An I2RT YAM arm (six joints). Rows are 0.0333 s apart.
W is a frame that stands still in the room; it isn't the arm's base.
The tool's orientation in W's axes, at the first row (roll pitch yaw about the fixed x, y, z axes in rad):
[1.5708 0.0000 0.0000]
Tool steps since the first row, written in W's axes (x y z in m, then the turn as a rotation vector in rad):
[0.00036 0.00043 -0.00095 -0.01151 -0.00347 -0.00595]
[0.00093 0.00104 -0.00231 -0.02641 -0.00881 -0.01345]
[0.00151 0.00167 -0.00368 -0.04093 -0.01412 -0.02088]
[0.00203 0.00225 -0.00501 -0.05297 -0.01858 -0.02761]
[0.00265 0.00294 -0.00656 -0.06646 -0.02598 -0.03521]
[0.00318 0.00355 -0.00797 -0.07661 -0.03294 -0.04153]
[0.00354 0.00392 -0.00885 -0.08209 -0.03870 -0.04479]
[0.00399 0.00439 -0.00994 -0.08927 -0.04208 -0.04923]
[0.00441 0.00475 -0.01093 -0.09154 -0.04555 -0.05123]
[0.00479 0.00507 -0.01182 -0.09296 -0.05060 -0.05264]
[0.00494 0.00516 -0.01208 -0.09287 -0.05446 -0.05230]
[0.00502 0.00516 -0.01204 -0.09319 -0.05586 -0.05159]
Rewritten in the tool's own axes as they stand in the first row. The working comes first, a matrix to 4 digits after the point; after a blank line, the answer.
The tool's axes in the first row as the columns of a matrix, in W's axes (used below as rounded here):
[1.0000 0.0000 0.0000]
[0.0000 0.0000 -1.0000]
[0.0000 1.0000 0.0000]

[0.00036 -0.00095 -0.00043 -0.01151 -0.00595 0.00347]
[0.00093 -0.00231 -0.00104 -0.02641 -0.01345 0.00881]
[0.00151 -0.00368 -0.00167 -0.04093 -0.02088 0.01412]
[0.00203 -0.00501 -0.00225 -0.05297 -0.02761 0.01858]
[0.00265 -0.00656 -0.00294 -0.06646 -0.03521 0.02598]
[0.00318 -0.00797 -0.00355 -0.07661 -0.04153 0.03294]
[0.00354 -0.00885 -0.00392 -0.08209 -0.04479 0.03870]
[0.00399 -0.00994 -0.00439 -0.08927 -0.04923 0.04208]
[0.00441 -0.01093 -0.00475 -0.09154 -0.05123 0.04555]
[0.00479 -0.01182 -0.00507 -0.09296 -0.05264 0.05060]
[0.00494 -0.01208 -0.00516 -0.09287 -0.05230 0.05446]
[0.00502 -0.01204 -0.00516 -0.09319 -0.05159 0.05586]

